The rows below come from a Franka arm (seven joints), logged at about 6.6 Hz.
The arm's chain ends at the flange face. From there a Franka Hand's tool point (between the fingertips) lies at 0.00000 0.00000 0.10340 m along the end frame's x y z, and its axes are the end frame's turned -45 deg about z.
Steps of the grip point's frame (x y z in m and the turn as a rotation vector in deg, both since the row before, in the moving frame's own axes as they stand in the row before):
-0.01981 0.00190 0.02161 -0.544 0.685 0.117
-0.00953 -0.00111 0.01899 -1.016 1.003 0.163
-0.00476 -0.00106 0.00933 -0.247 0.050 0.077
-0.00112 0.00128 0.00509 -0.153 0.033 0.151
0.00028 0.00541 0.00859 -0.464 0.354 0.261
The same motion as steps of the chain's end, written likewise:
-0.01423 0.01553 0.02162 0.100 0.869 0.117
-0.01010 0.00593 0.01902 -0.009 1.428 0.163
-0.00449 0.00236 0.00933 -0.139 0.210 0.077
-0.00012 0.00154 0.00509 -0.085 0.132 0.151
0.00298 0.00348 0.00860 -0.078 0.578 0.261

